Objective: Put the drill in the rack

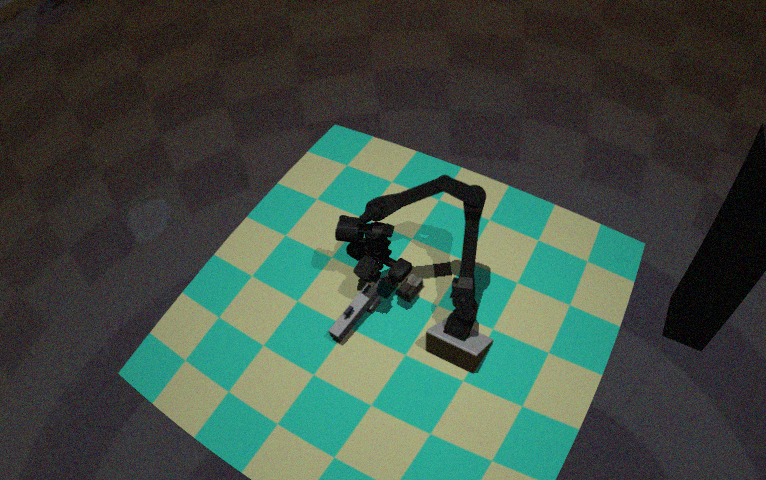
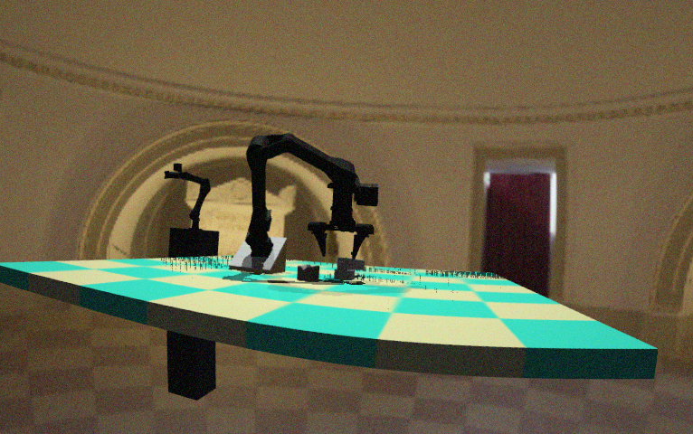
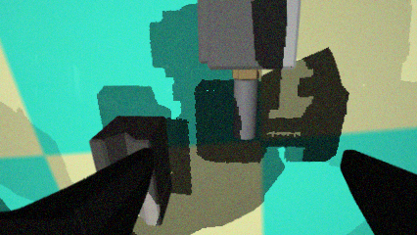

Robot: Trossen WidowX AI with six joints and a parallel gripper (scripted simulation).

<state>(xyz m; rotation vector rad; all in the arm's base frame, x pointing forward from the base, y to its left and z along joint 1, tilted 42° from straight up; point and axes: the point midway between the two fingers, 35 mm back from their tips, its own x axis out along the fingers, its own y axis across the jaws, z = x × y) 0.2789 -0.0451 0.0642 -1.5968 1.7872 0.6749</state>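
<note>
Right now my gripper tip is 7 cm to the right of the drill, 2 cm above it and 1 cm short of it. Round my gripper tip: dark key (15 cm to the left, 2 cm below, 2 cm ahead); then rack (8 cm behind, 5 cm below, 3 cm to the right).
</note>
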